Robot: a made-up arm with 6 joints. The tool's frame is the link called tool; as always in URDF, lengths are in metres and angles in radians. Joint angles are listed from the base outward.
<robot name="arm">
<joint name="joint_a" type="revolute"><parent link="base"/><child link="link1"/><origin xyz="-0.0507 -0.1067 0.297" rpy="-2.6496 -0.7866 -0.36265"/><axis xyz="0 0 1"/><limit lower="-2.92" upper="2.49"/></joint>
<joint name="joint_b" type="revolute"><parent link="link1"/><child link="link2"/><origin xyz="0.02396 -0.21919 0.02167" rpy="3.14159 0.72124 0"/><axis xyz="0 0 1"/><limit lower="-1.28" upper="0.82"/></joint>
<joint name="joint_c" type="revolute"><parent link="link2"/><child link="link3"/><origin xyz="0.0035 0.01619 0.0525" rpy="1.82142 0.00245 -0.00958"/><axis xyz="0 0 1"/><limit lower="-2.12" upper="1.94"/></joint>
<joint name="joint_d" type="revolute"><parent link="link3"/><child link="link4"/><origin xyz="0.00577 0.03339 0.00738" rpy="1.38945 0.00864 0.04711"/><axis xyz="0 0 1"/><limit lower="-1.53" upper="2.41"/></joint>
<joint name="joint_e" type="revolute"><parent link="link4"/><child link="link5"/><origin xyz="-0.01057 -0.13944 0.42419" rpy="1.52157 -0.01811 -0.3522"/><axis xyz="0 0 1"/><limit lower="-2.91" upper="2.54"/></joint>
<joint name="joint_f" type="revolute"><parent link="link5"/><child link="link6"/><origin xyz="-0.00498 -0.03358 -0.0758" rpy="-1.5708 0 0.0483"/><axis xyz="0 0 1"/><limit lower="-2.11" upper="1.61"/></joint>
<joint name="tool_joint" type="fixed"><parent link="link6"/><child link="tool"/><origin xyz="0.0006 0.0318 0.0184" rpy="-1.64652 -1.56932 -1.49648"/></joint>
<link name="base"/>
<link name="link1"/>
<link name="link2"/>
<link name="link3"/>
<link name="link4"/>
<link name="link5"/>
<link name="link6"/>
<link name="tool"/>
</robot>
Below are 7 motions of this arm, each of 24 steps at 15 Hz.
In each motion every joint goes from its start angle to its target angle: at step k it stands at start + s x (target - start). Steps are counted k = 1, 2, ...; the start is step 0. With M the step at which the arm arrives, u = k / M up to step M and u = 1 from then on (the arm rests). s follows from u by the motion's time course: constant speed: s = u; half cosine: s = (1 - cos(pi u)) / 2; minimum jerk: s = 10 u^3 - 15 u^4 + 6 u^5.
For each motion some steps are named. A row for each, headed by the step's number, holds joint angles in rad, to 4 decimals.
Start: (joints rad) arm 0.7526 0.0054 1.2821 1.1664 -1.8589 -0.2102
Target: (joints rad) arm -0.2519 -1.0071 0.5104 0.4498 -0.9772 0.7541
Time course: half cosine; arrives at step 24
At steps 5, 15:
5: 0.6488 -0.0992 1.2024 1.0924 -1.7678 -0.1106
15: 0.0581 -0.6946 0.7486 0.6710 -1.2493 0.4565

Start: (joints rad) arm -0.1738 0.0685 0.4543 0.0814 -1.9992 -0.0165
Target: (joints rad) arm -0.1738 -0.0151 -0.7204 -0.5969 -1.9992 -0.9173
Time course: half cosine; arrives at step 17
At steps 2, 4, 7, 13, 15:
2: -0.1738 0.0657 0.4146 0.0585 -1.9992 -0.0469
4: -0.1738 0.0576 0.3010 -0.0071 -1.9992 -0.1341
7: -0.1738 0.0381 0.0277 -0.1649 -1.9992 -0.3436
13: -0.1738 -0.0042 -0.5671 -0.5084 -1.9992 -0.7997
15: -0.1738 -0.0123 -0.6807 -0.5740 -1.9992 -0.8869

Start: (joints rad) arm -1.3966 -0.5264 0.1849 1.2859 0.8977 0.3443
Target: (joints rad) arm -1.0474 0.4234 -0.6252 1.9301 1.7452 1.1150
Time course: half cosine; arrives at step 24
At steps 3, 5, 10, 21, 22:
3: -1.3833 -0.4903 0.1541 1.3104 0.9300 0.3736
5: -1.3605 -0.4283 0.1012 1.3525 0.9853 0.4239
10: -1.2672 -0.1744 -0.1153 1.5246 1.2118 0.6299
21: -1.0607 0.3873 -0.5944 1.9056 1.7129 1.0857
22: -1.0533 0.4072 -0.6114 1.9191 1.7308 1.1019

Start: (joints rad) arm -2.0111 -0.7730 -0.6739 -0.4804 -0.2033 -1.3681
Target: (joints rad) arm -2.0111 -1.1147 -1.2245 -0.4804 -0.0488 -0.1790
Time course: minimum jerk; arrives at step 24
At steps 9, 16, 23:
9: -2.0111 -0.8670 -0.8254 -0.4804 -0.1608 -1.0409
16: -2.0111 -1.0430 -1.1089 -0.4804 -0.0812 -0.4286
23: -2.0111 -1.1145 -1.2241 -0.4804 -0.0489 -0.1798

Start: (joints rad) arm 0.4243 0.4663 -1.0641 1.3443 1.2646 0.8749
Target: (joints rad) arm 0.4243 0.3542 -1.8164 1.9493 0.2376 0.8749
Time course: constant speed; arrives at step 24
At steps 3, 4, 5, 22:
3: 0.4243 0.4523 -1.1581 1.4199 1.1362 0.8749
4: 0.4243 0.4476 -1.1895 1.4451 1.0934 0.8749
5: 0.4243 0.4429 -1.2208 1.4703 1.0506 0.8749
22: 0.4243 0.3635 -1.7537 1.8989 0.3232 0.8749

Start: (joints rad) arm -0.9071 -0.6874 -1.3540 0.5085 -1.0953 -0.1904
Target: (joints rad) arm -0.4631 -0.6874 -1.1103 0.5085 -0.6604 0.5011
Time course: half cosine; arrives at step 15
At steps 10, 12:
10: -0.5741 -0.6874 -1.1712 0.5085 -0.7691 0.3282
12: -0.5055 -0.6874 -1.1336 0.5085 -0.7019 0.4351

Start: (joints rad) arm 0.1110 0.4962 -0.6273 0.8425 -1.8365 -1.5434
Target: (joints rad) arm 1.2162 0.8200 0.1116 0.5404 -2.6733 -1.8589
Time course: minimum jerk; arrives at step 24
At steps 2, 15, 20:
2: 0.1166 0.4978 -0.6235 0.8410 -1.8408 -1.5450
15: 0.9120 0.7309 -0.0918 0.6235 -2.4430 -1.7721
20: 1.1770 0.8085 0.0854 0.5511 -2.6436 -1.8477

